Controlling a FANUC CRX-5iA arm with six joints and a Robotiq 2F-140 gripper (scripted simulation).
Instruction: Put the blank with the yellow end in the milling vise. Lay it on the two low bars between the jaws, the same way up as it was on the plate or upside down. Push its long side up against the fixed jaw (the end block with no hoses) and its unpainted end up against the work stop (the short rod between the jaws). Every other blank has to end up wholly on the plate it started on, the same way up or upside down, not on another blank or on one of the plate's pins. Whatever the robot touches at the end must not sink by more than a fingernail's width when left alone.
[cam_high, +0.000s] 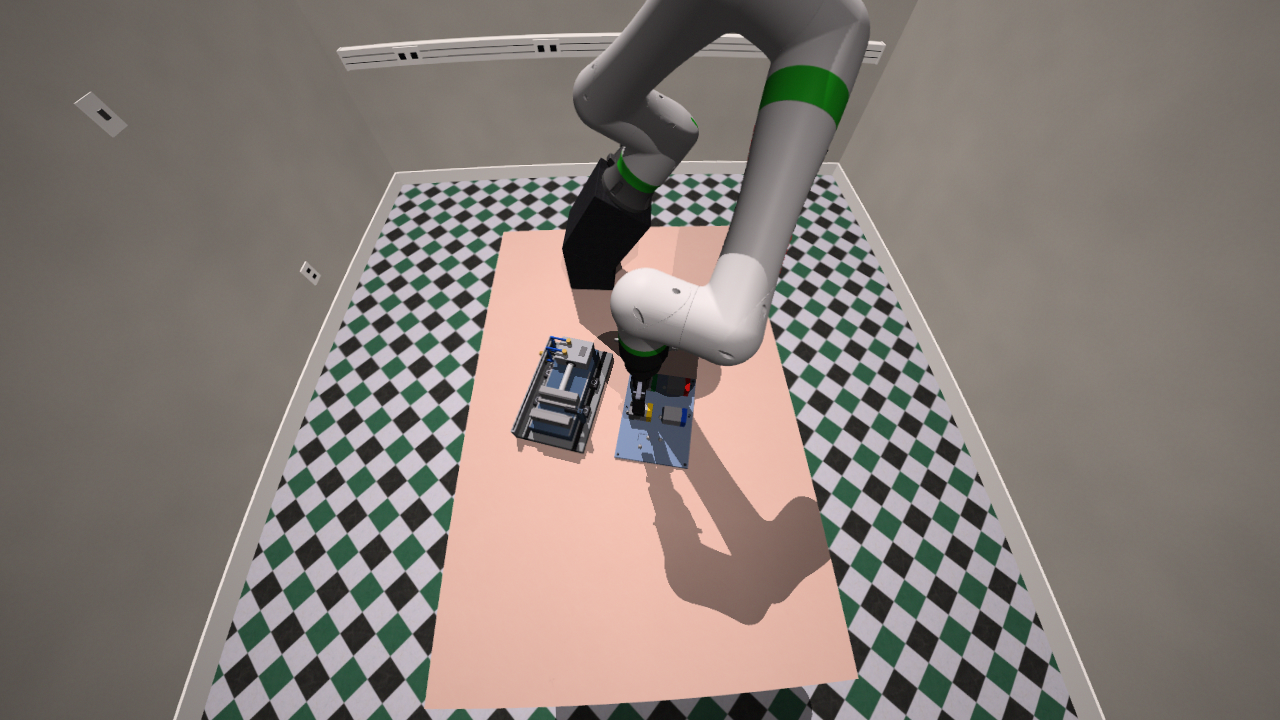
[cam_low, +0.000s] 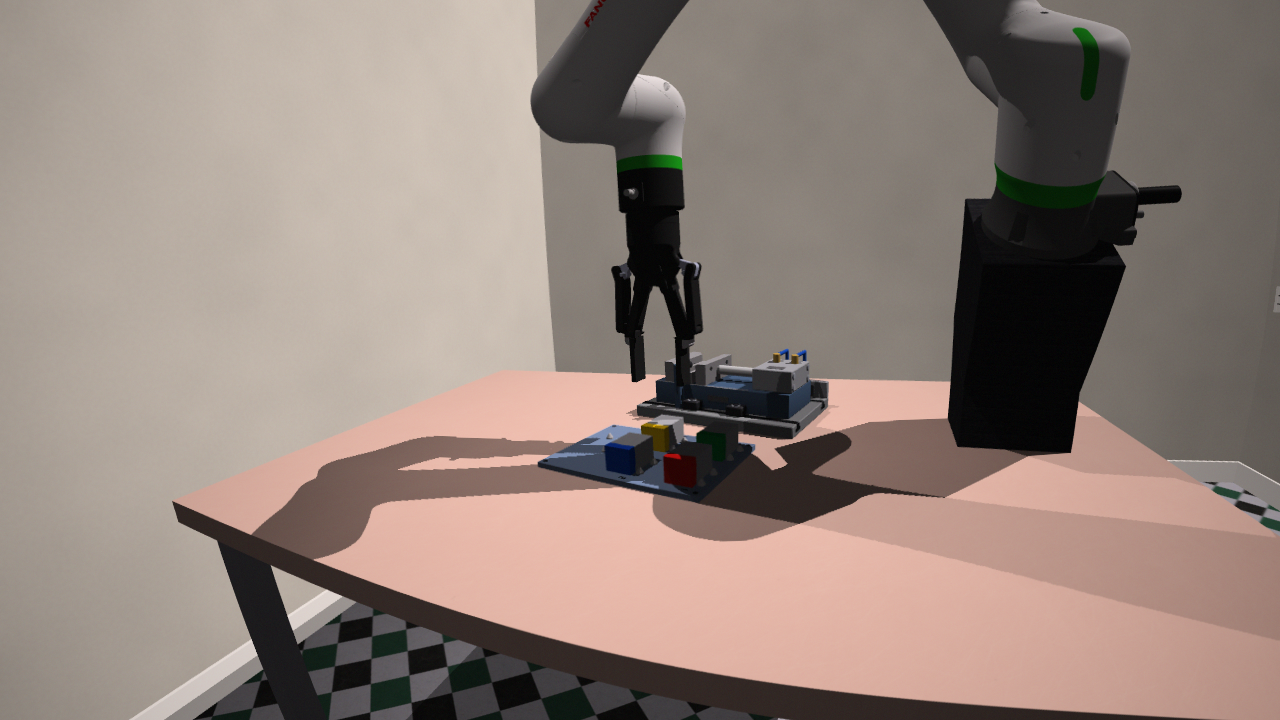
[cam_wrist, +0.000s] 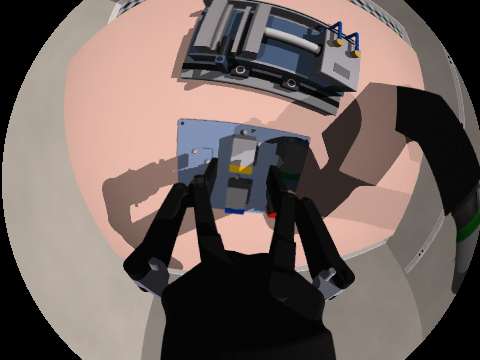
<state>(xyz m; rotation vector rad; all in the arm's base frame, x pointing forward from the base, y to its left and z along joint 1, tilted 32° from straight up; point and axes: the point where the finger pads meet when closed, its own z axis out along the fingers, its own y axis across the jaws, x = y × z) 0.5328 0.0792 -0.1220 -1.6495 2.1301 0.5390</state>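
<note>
The yellow-ended blank is 11 cm below my hand. The rest, counted from my hand: blue-ended blank 2 cm ahead, 9 cm to the left, 11 cm below; then green-ended blank 9 cm behind, 2 cm to the left, 11 cm below; then plate 1 cm ahead, 4 cm to the left, 13 cm below.
</note>
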